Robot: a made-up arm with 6 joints. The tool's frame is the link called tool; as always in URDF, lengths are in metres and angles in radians. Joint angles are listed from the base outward. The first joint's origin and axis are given. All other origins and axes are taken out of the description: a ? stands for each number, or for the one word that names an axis. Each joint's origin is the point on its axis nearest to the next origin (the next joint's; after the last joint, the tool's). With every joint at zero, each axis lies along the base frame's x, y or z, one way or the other. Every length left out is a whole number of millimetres.
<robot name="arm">
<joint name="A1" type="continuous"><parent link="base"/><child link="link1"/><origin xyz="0 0 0.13"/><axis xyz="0 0 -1"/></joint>
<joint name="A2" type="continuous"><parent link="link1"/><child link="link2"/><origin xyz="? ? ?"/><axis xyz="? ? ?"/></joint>
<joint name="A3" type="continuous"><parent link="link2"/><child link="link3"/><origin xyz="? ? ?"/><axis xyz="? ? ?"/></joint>
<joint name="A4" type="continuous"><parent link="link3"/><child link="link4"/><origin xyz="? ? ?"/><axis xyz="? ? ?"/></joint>
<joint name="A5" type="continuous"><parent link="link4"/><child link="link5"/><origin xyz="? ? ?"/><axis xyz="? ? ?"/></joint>
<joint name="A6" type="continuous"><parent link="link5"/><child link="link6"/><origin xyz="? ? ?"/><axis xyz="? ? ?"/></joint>
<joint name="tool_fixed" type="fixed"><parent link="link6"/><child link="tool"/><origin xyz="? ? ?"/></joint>
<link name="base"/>
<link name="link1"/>
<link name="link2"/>
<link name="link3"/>
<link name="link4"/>
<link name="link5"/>
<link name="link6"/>
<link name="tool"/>
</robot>
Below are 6 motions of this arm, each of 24 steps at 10 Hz.
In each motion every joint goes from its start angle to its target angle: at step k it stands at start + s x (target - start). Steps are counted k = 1, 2, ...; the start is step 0. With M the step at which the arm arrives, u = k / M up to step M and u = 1 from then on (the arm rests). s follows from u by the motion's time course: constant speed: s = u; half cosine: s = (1 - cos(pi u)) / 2; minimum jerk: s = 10 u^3 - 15 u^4 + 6 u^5.
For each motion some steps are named. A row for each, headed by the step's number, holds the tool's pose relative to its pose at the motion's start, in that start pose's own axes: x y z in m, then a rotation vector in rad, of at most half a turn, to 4 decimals.
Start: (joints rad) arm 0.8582 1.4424 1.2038 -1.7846 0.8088 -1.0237
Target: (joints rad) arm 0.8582 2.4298 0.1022 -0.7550 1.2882 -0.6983
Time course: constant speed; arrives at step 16
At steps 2, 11, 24:
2: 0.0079 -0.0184 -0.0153 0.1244 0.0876 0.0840
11: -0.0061 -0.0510 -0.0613 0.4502 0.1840 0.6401
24: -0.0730 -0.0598 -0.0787 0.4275 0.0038 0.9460

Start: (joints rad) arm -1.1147 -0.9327 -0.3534 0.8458 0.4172 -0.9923
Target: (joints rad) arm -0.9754 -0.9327 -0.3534 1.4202 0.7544 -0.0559
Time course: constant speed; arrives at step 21
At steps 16, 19, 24:
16: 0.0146 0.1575 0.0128 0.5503 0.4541 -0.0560
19: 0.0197 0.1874 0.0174 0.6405 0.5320 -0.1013
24: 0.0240 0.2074 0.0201 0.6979 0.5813 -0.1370

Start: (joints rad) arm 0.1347 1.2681 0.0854 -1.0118 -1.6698 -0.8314
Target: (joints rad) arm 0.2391 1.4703 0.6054 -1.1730 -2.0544 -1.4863
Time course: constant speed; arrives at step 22
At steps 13, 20, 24:
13: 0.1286 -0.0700 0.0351 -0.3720 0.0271 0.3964
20: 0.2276 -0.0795 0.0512 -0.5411 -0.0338 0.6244
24: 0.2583 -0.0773 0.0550 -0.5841 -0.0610 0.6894

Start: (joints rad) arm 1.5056 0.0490 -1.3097 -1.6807 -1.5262 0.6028
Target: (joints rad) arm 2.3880 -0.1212 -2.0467 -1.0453 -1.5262 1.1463
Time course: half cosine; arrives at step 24
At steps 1, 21, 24:
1: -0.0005 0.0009 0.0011 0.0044 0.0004 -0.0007
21: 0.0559 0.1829 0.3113 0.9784 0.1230 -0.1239
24: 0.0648 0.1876 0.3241 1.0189 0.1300 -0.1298

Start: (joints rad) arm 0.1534 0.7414 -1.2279 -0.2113 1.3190 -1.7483
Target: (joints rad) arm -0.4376 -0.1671 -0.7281 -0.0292 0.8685 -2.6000
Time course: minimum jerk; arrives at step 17
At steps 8, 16, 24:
8: -0.0229 -0.1083 -0.0945 -0.0402 -0.1598 -0.1316
16: 0.0213 -0.1748 -0.2035 -0.0999 -0.4190 -0.2642
24: 0.0216 -0.1749 -0.2038 -0.1001 -0.4200 -0.2647

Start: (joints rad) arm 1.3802 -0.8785 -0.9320 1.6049 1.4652 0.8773
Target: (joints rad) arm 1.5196 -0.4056 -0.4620 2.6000 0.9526 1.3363
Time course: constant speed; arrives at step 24
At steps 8, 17, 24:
8: 0.0131 -0.0718 -0.1020 -0.2273 0.2302 -0.1901
17: -0.0173 -0.1555 -0.1626 -0.3906 0.5448 -0.5117
24: -0.0603 -0.1934 -0.1748 -0.4481 0.7965 -0.8357

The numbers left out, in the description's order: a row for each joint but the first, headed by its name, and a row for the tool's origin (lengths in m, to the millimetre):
A2: xyz 0.377 -0.029 0, axis -1 0 0
A3: xyz 0 0.076 0.074, axis 0 0 -1
A4: xyz -0.08 0.015 0, axis 0 1 0
A5: xyz 0.234 0 0.261, axis 0 0 -1
A6: xyz -0.129 0.051 0, axis 1 0 0
tool: xyz 0 -0.025 -0.17

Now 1 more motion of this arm.
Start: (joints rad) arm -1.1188 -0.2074 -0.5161 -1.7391 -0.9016 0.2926
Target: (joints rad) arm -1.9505 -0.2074 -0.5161 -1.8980 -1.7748 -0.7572
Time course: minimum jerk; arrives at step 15
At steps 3, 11, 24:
3: -0.0006 -0.0112 -0.0073 -0.0339 -0.0258 0.0459
11: 0.0926 -0.1177 -0.0712 -0.6791 -0.7433 0.3873
24: 0.1088 -0.1223 -0.0672 -0.7936 -0.8846 0.3702

